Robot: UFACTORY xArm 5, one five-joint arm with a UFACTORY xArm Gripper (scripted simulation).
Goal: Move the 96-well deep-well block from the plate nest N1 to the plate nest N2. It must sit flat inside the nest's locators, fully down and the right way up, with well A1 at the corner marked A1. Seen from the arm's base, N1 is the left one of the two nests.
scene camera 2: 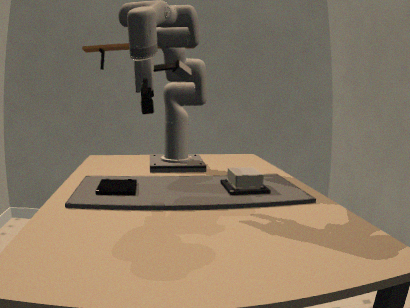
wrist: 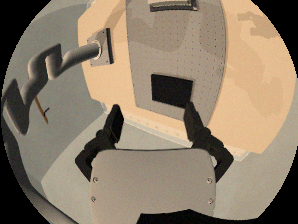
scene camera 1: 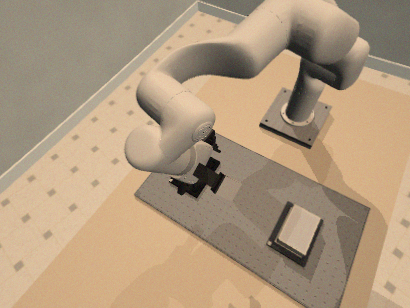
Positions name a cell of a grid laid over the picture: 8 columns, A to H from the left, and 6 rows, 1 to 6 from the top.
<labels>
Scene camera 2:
my gripper: C3
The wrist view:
my gripper: E3
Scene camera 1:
my gripper: E4
pale deep-well block: F5
</labels>
